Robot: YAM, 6 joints.
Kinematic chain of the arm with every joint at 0, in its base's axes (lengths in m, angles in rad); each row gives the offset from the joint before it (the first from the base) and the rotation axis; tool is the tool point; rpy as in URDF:
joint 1: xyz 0 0 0.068 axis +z
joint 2: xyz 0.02 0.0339 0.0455 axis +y
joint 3: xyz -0.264 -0.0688 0 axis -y
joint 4: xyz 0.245 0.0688 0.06 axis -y
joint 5: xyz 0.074 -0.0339 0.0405 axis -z
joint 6: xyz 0.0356 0 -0.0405 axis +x
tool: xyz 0 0 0 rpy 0 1.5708 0
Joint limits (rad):
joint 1: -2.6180..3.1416
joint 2: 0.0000..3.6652
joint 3: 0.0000..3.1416
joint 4: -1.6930..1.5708
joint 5: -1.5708..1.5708
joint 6: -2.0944..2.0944
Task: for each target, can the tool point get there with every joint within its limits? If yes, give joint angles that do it. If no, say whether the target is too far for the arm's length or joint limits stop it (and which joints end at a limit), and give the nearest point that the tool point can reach.
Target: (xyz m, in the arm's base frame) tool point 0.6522 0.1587 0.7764
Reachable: no: too far | nearest point 0.4456 0.1084 0.5599 | short by 0.303 m
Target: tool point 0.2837 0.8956 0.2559
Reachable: no: too far | nearest point 0.1928 0.6087 0.2093 | short by 0.305 m
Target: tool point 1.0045 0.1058 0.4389
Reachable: no: too far | nearest point 0.6112 0.0644 0.3089 | short by 0.416 m
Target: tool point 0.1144 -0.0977 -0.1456
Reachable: yes | joints -0.5813 2.9759 0.9979 -0.6201 0.5589 0.4774
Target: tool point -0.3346 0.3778 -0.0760
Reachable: yes | joints 2.3181 2.8975 2.0287 -0.4742 0.3223 1.0399
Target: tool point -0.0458 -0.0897 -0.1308
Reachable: yes | joints -2.1446 2.9732 0.3893 0.9762 -0.2916 -0.3483
